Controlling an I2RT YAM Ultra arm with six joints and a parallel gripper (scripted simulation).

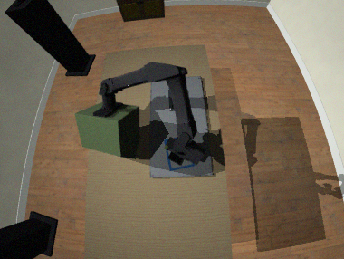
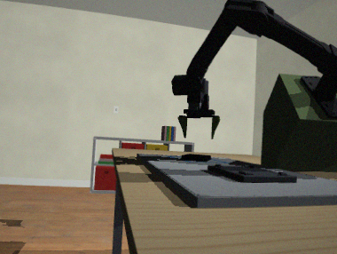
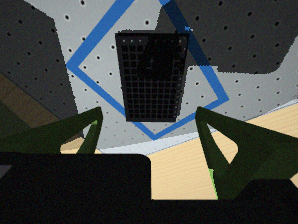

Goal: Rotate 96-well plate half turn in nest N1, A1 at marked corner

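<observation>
The black 96-well plate lies 7 cm below my hand. The rest, counted from my hand: plate nest N1 (4 cm behind, 36 cm to the left, 8 cm below).
</observation>
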